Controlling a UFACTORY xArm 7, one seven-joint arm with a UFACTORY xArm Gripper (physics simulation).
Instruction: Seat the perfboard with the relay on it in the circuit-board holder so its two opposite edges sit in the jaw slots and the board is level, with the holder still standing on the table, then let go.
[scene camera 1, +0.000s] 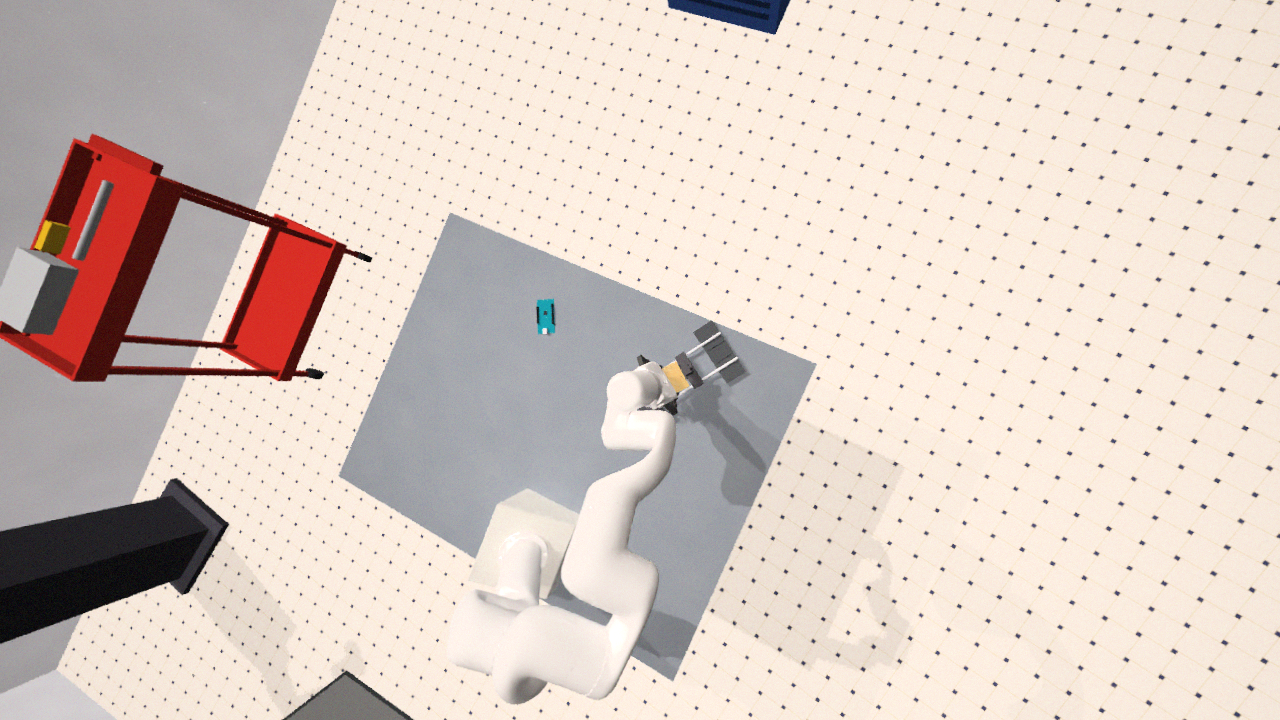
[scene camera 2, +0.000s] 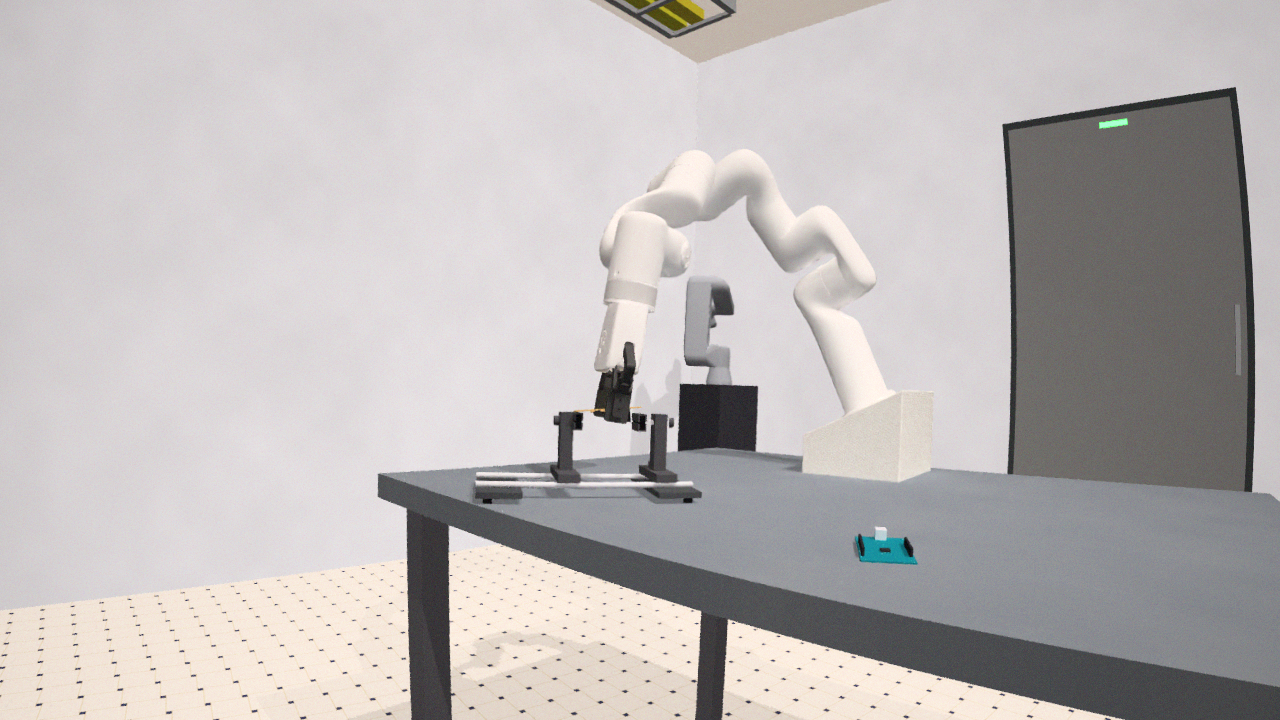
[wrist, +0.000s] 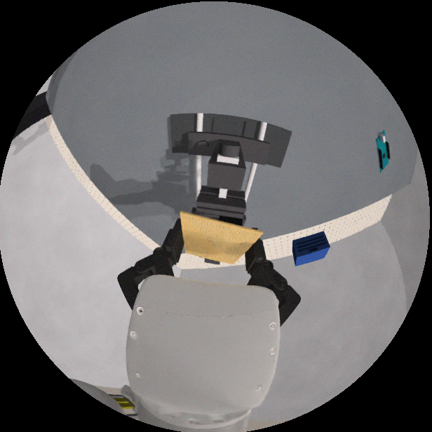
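Where they show: gripper, fingertip midpoint: (scene camera 1: 665, 382) (scene camera 2: 609, 419); arm's base at its link origin: (scene camera 1: 523, 553) (scene camera 2: 870, 412).
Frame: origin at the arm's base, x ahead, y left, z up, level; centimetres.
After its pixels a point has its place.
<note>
My gripper (scene camera 1: 657, 384) @(x 57.6, y -8.3, z -0.9 cm) (scene camera 2: 614, 413) @(x 57.6, y -8.3, z -0.9 cm) (wrist: 216, 232) is shut on the tan perfboard (scene camera 1: 675, 376) @(x 60.4, y -9.6, z 0.5 cm) (scene camera 2: 588, 411) @(x 62.2, y -6.9, z 0.5 cm) (wrist: 220, 237), with one finger at each side. The black relay (wrist: 231, 219) shows partly past the board's upper edge in the wrist view; the rest is hidden. The circuit-board holder (scene camera 1: 718, 351) @(x 71.6, y -14.8, z -10.0 cm) (scene camera 2: 581, 484) @(x 63.5, y -6.2, z -9.5 cm) (wrist: 282, 145), with dark uprights and pale rods, stands on the table. In scene camera 2 the board is nearly level between the two jaws, about at the height of their tops or slightly above. The frames do not show clearly whether its edges are in the slots.
A teal circuit board (scene camera 1: 546, 313) @(x 55.4, y 34.1, z -11.3 cm) (scene camera 2: 886, 550) @(x 55.7, y 34.8, z -11.3 cm) (wrist: 383, 152) lies on the grey table (scene camera 1: 402, 402) @(x 7.2, y 60.8, z -11.6 cm) (scene camera 2: 984, 519) @(x 31.0, y 35.6, z -11.6 cm) (wrist: 125, 60), away from the holder. The holder stands near a table corner. A red cart (scene camera 1: 134, 268) and a blue box (scene camera 1: 729, 10) (wrist: 311, 248) are off the table.
</note>
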